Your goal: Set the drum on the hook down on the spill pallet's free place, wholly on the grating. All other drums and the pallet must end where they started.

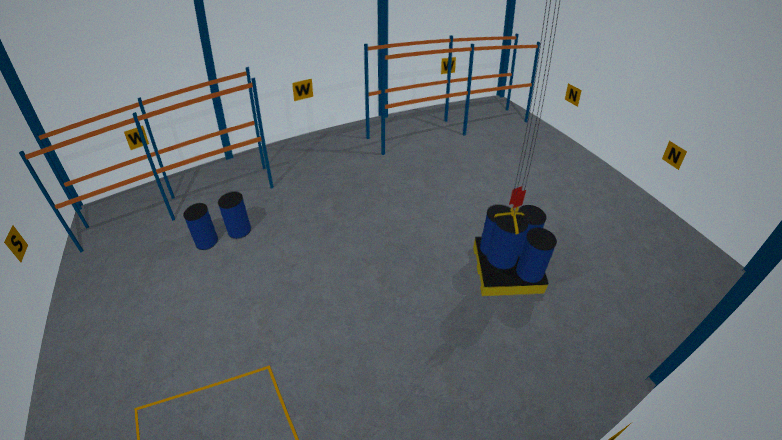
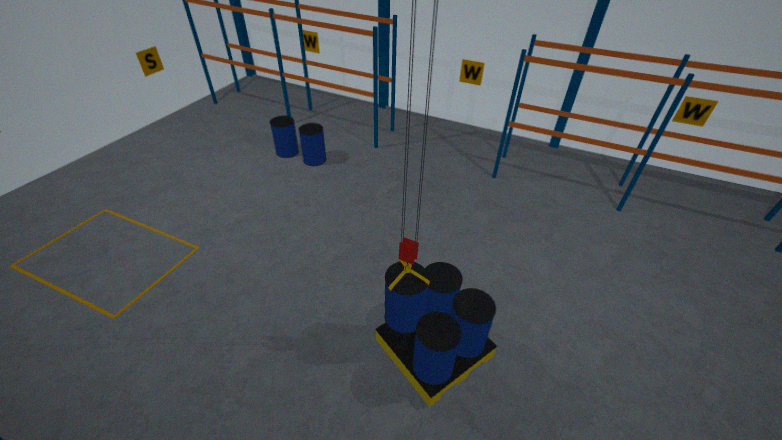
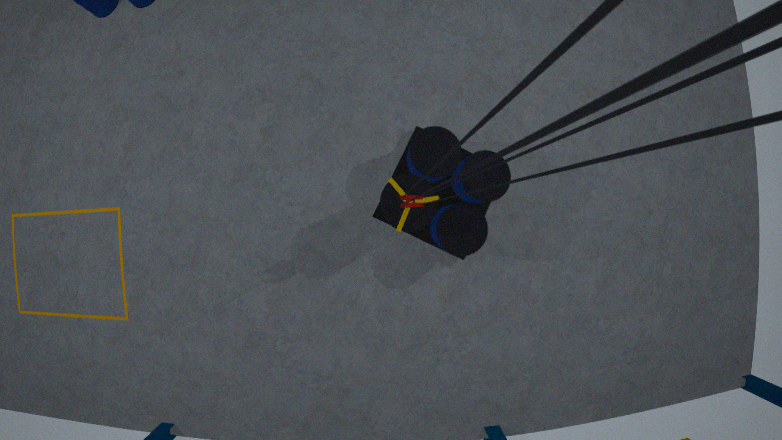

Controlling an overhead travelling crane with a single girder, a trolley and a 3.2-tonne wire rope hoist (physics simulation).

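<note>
The blue drum hangs upright from my three-legged yellow gripper, which is shut on its rim under the red hook block. It is over the free corner of the yellow spill pallet and looks a little above the black grating; the gap itself is hard to see. Three other drums stand on the pallet: a west one, a north one and an east one.
Two more blue drums stand near the left rack. A second rack stands along the west wall. A yellow floor outline lies south of the pallet.
</note>
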